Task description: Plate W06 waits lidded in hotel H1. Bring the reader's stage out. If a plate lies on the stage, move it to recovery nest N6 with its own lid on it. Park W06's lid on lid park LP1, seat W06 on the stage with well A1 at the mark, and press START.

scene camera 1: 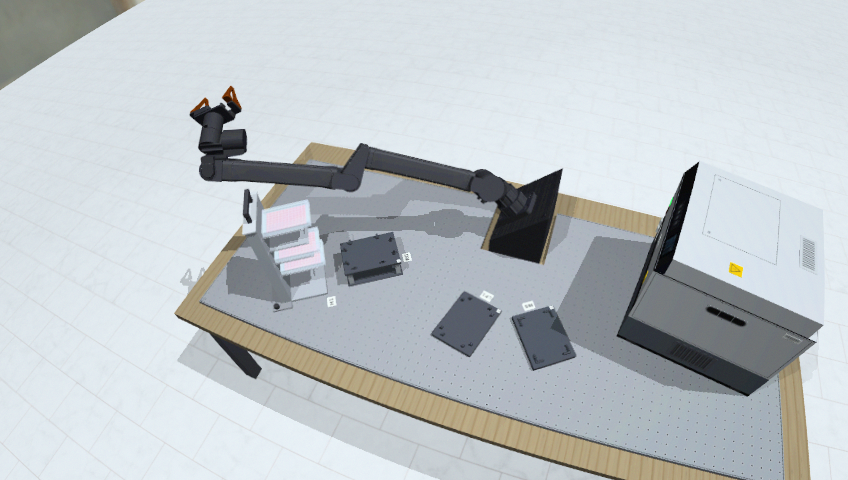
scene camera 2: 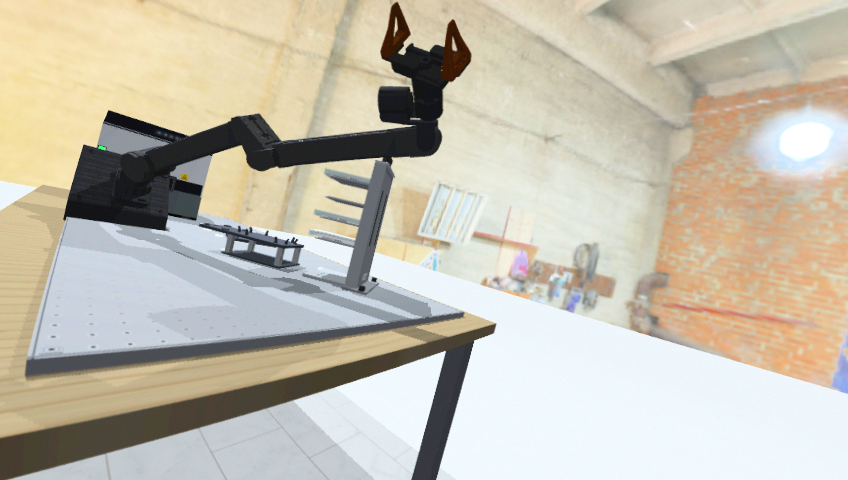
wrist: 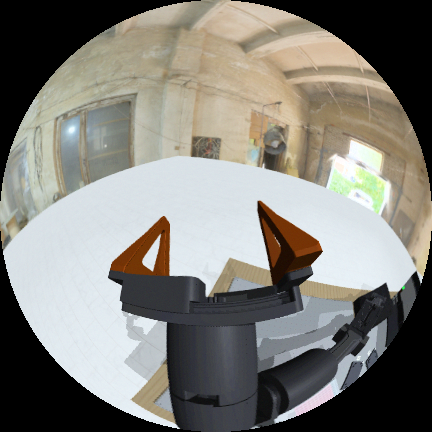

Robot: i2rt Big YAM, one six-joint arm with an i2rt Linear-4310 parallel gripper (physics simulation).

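Seen in the pictures: gripper, between the fingertips: (scene camera 1: 219,92) (scene camera 2: 421,12) (wrist: 209,212); arm's base, origin of its link: (scene camera 1: 518,210) (scene camera 2: 131,189).
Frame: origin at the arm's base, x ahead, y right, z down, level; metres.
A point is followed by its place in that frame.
My gripper (scene camera 1: 217,93) @[x 0.182, y 0.850, z -0.378 m] (scene camera 2: 423,13) @[x 0.182, y 0.850, z -0.378 m] (wrist: 209,212) @[x 0.182, y 0.850, z -0.378 m] is open and empty, fingers pointing up, high above and beyond the hotel at the table's left end. Hotel H1 (scene camera 1: 267,255) @[x 0.483, y 0.529, z -0.121 m] (scene camera 2: 365,237) @[x 0.383, y 0.629, z -0.032 m] holds several pink-welled plates on its shelves; which one is W06 cannot be read. The reader (scene camera 1: 737,220) @[x 0.095, y -0.548, z -0.256 m] (scene camera 2: 116,133) @[x -0.060, y -0.424, z -0.176 m] stands at the right end in scene camera 1, a green light on its front. No extended stage shows; its front is mostly turned away. Lid park LP1 (scene camera 1: 465,324) @[x 0.373, y 0.034, z 0.086 m] and recovery nest N6 (scene camera 1: 543,337) @[x 0.342, y -0.173, z 0.085 m] lie side by side, with nothing on them.
A raised dark stand (scene camera 1: 370,252) @[x 0.274, y 0.362, z 0.037 m] (scene camera 2: 255,236) @[x 0.240, y 0.371, z 0.036 m] with pegs stands between the hotel and the arm's base. The black slanted arm base (scene camera 1: 523,231) @[x 0.094, y -0.037, z -0.018 m] (scene camera 2: 116,199) @[x -0.031, y 0.050, z 0.035 m] stands at the table's back edge. The arm stretches above the back edge, past the hotel's top. A handle (scene camera 1: 247,205) @[x 0.445, y 0.568, z -0.254 m] tops the hotel.
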